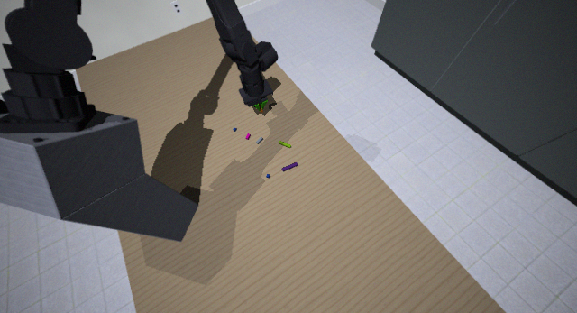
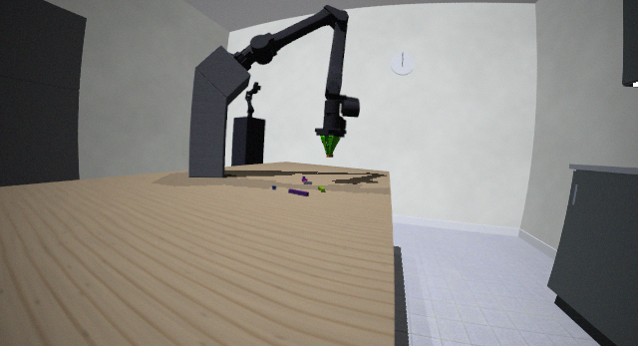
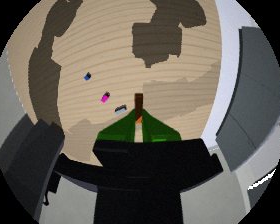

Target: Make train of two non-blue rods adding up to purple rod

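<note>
My hand is 8 cm past the magenta rod, 3 cm to the left of it and 11 cm above it. From my hand the other things lie so: orange rod 1 cm to the left, 1 cm below; then lime rod 5 cm ahead, 12 cm to the right, 11 cm below; then grey rod 4 cm behind, 7 cm to the right, 11 cm below.
</note>
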